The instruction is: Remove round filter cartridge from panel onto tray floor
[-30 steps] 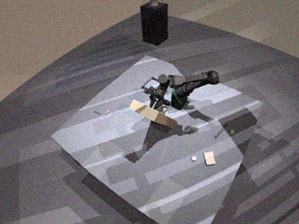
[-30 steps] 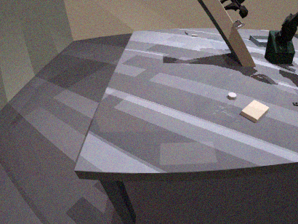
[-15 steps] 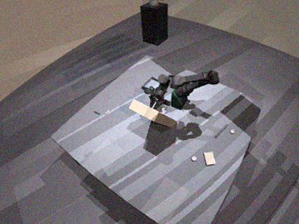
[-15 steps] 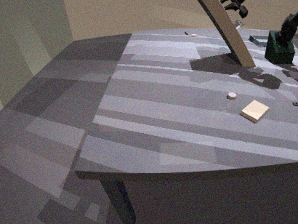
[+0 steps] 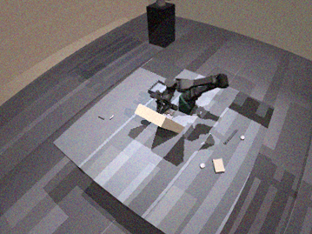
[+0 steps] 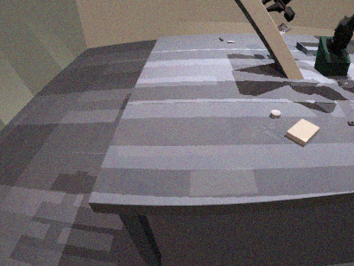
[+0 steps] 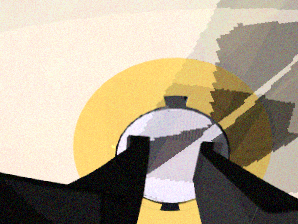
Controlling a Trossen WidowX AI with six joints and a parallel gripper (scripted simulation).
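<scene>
The round pale cartridge is 10 mm ahead of my gripper tip and 10 mm below it. Also, from my gripper tip: service panel (40 mm behind, 80 mm below).
</scene>
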